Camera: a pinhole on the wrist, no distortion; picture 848 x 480 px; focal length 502.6 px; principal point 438.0 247.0 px. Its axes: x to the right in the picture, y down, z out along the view. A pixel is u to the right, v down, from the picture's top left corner.
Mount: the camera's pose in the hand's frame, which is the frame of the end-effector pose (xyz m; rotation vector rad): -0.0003 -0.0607 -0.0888 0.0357 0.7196 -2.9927
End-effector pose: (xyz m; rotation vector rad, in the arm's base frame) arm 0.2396 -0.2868 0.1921 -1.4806 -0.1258 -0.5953
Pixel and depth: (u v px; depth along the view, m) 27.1 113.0 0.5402
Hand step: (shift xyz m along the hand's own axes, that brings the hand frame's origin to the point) 0.4265 -0.1536 0.4741
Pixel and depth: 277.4 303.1 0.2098
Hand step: 0.0665 -0.1732 0.0899
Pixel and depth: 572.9 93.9 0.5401
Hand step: -0.1601 -0.1683 0.4614
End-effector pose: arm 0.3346 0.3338 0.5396 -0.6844 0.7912 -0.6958
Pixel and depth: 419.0 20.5 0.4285
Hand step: -0.0004 -0.0831 0.3809
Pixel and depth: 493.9 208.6 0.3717
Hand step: -0.0463 -0.2068 0.2535
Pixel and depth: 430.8 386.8 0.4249
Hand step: 0.0104 -0.3587 0.2362
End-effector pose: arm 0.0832 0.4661 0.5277 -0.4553 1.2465 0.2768
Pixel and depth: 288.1 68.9 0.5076
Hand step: 0.1348 -0.1232 0.4504
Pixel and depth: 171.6 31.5 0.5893
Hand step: 0.2899 -0.0866 0.5622
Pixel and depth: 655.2 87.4 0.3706
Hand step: -0.1708 -0.1337 0.2886
